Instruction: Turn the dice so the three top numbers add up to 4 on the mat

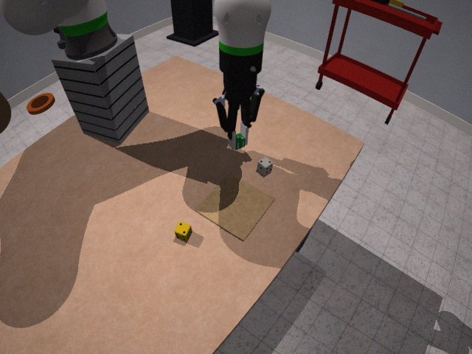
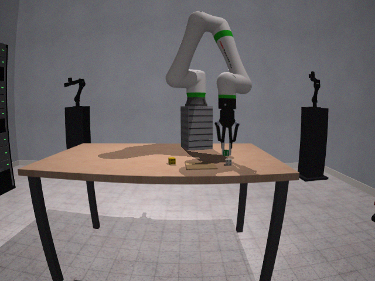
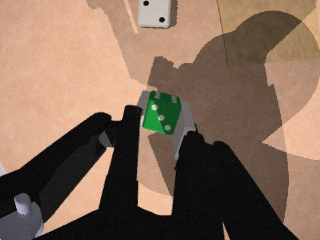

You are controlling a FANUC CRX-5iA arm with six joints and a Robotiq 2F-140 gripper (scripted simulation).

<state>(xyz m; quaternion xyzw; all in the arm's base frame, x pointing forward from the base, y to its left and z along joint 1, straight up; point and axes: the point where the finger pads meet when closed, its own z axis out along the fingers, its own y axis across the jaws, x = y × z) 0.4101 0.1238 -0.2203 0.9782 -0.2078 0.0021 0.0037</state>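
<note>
Right now the white die is 90 mm ahead of my hand, 50 mm below it and 10 mm to the right of it. Also, from my hand: green die: 20 mm below; yellow die: 280 mm to the right, 50 mm below, 50 mm ahead; tan mat: 150 mm to the right, 100 mm ahead, 60 mm below.
</note>
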